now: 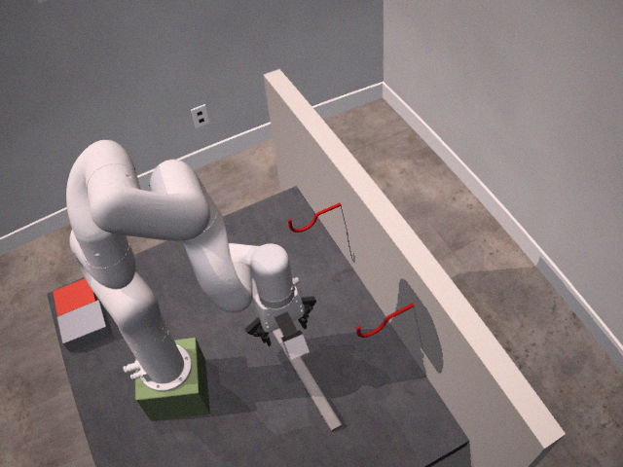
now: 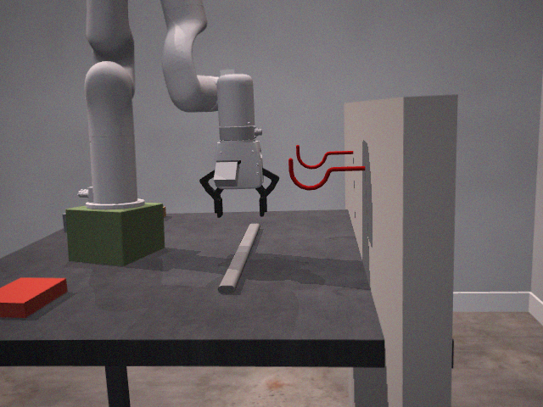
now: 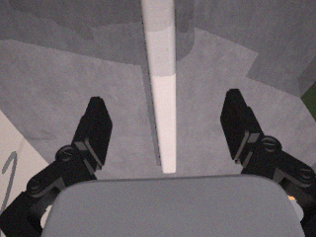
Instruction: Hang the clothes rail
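Right now the grey clothes rail is 9 cm below my hand. Also, from my hand: beige wall panel 27 cm ahead, 5 cm to the left, 31 cm below; grey block 49 cm behind, 26 cm to the left, 7 cm below.
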